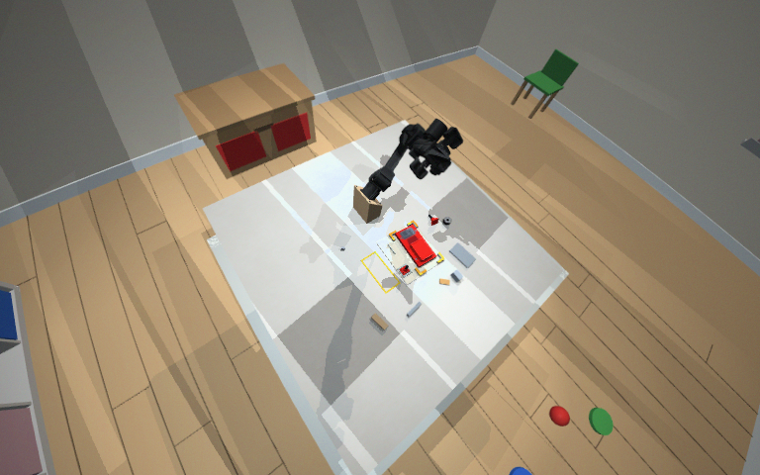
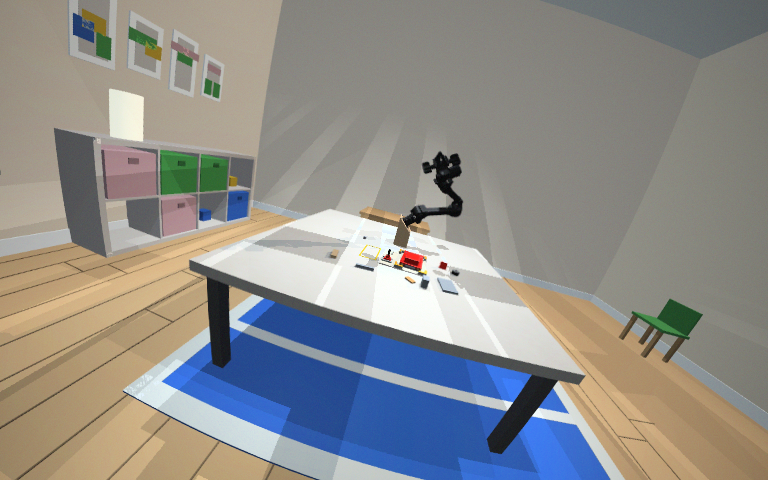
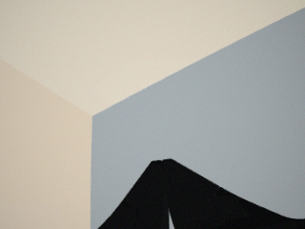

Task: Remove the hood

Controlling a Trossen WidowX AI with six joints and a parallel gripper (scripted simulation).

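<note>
The red hood lies 52 cm below my gripper tip, 7 cm ahead of it and 1 cm to the left of it.
</note>
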